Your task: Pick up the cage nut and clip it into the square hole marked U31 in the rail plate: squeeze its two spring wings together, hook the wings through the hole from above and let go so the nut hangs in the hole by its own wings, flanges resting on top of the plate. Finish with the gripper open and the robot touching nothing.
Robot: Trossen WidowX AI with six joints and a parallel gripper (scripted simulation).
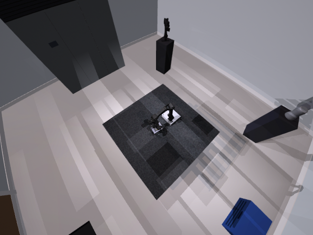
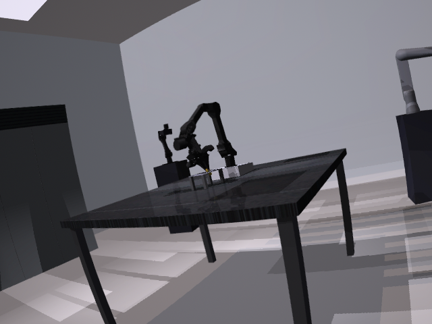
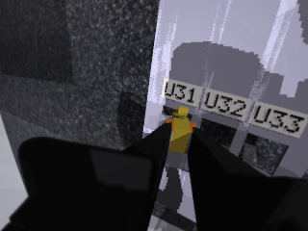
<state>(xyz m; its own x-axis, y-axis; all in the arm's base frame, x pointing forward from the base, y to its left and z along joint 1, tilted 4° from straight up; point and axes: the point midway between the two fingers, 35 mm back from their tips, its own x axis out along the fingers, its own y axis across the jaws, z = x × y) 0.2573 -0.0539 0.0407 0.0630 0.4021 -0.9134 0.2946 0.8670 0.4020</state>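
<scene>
Now: the yellow cage nut 1 cm below my gripper tip.
</scene>
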